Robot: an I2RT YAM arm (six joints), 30 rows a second.
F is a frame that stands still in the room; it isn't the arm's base.
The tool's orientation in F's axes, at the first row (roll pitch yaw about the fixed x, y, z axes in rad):
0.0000 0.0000 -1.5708
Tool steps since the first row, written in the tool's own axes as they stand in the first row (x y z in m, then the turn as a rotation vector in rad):
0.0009 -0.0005 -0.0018 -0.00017 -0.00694 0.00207
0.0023 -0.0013 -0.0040 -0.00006 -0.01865 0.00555
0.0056 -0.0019 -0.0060 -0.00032 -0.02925 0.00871
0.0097 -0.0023 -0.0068 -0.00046 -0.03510 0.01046
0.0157 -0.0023 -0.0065 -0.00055 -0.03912 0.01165
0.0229 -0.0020 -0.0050 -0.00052 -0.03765 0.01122
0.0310 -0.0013 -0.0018 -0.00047 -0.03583 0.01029
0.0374 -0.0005 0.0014 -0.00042 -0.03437 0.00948
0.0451 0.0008 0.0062 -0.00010 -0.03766 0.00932
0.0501 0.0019 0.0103 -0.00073 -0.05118 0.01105
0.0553 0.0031 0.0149 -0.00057 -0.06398 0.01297
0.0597 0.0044 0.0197 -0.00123 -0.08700 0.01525
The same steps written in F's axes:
-0.0005 -0.0009 -0.0018 -0.00694 0.00017 0.00207
-0.0013 -0.0023 -0.0040 -0.01865 0.00006 0.00555
-0.0019 -0.0056 -0.0060 -0.02925 0.00032 0.00871
-0.0023 -0.0097 -0.0068 -0.03510 0.00046 0.01046
-0.0023 -0.0157 -0.0065 -0.03912 0.00055 0.01165
-0.0020 -0.0229 -0.0050 -0.03765 0.00052 0.01122
-0.0013 -0.0310 -0.0018 -0.03583 0.00047 0.01029
-0.0005 -0.0374 0.0014 -0.03437 0.00042 0.00948
0.0008 -0.0451 0.0062 -0.03766 0.00010 0.00932
0.0019 -0.0501 0.0103 -0.05118 0.00073 0.01105
0.0031 -0.0553 0.0149 -0.06398 0.00057 0.01297
0.0044 -0.0597 0.0197 -0.08700 0.00123 0.01525

